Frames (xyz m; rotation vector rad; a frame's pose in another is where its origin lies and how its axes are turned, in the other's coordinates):
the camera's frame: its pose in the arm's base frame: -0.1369 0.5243 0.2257 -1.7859 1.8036 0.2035
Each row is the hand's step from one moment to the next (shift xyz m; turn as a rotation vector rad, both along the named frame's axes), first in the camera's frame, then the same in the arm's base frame.
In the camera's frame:
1: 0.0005 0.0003 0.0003 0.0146 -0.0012 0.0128
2: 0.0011 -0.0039 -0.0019 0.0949 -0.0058 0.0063
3: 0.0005 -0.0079 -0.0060 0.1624 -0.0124 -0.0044
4: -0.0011 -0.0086 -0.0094 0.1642 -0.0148 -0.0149
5: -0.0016 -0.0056 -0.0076 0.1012 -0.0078 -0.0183
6: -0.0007 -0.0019 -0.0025 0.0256 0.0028 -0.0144
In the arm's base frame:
1: -0.0002 -0.0003 -0.0006 0.0060 -0.0064 -0.0174
2: 0.0032 -0.0022 0.0021 0.0141 -0.0793 -0.0509
3: 0.0058 -0.0041 0.0069 0.0221 -0.1435 -0.0740
4: 0.0053 -0.0045 0.0107 0.0214 -0.1505 -0.0656
5: 0.0030 -0.0029 0.0086 0.0092 -0.0972 -0.0334
6: 0.0010 -0.0008 0.0029 -0.0051 -0.0290 -0.0018

